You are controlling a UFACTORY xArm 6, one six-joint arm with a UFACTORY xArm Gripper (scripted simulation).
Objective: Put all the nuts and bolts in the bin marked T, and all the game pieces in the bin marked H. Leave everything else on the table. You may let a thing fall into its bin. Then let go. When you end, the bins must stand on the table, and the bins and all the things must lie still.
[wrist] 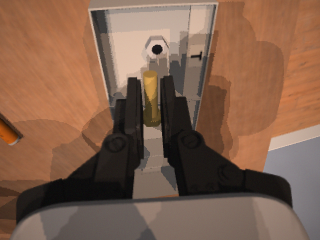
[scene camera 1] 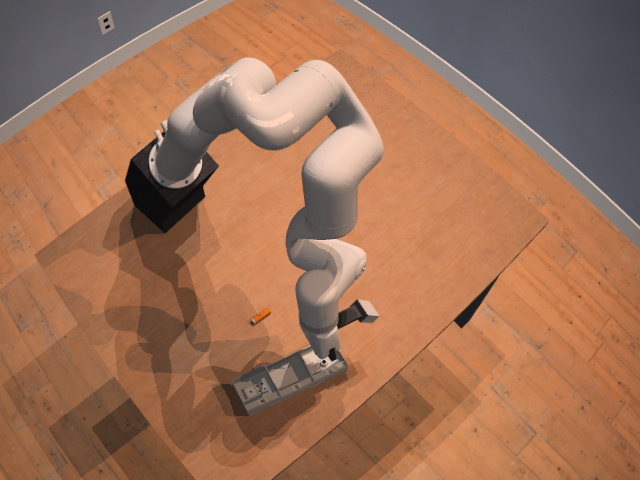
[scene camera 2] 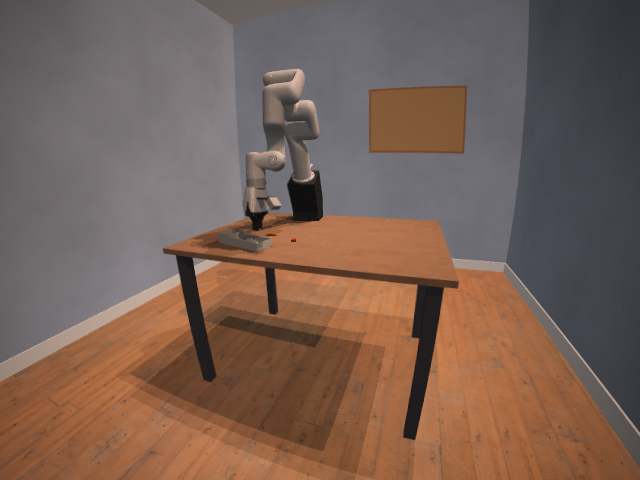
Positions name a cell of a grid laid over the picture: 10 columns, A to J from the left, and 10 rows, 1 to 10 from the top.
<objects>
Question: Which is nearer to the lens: the grey bin tray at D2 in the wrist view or the brass bolt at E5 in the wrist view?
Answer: The brass bolt.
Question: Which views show my gripper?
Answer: The wrist view, scene camera 1 and scene camera 2: all of them.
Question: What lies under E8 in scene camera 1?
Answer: A grey bin tray.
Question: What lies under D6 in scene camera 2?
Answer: A grey bin tray.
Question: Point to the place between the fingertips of my gripper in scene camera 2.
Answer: E5
</objects>
